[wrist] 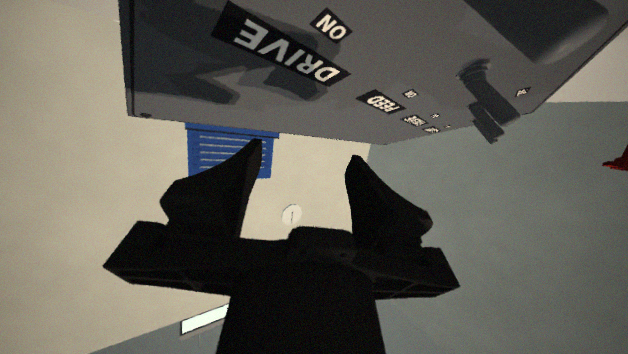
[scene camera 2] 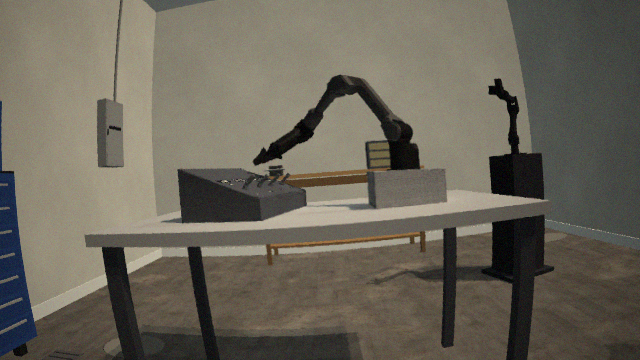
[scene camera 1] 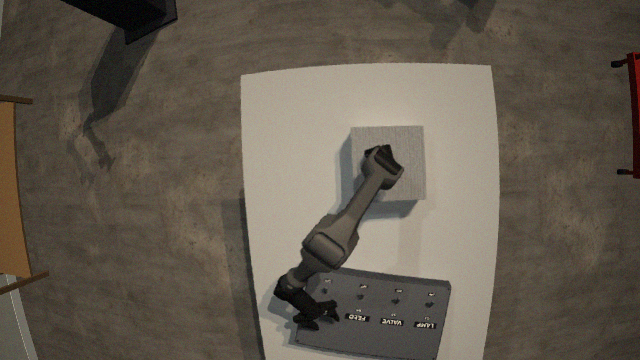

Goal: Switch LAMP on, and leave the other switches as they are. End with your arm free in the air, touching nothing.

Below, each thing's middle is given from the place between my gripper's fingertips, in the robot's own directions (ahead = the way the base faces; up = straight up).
Scene:
I see my gripper 12 cm to the right of the feed lever (wrist: 496,105), 6 cm above it and 5 cm past it. The rest, counted from my hand: dark grey switch panel (scene camera 1: 376,319) (14 cm to the left, 9 cm below, 5 cm ahead).

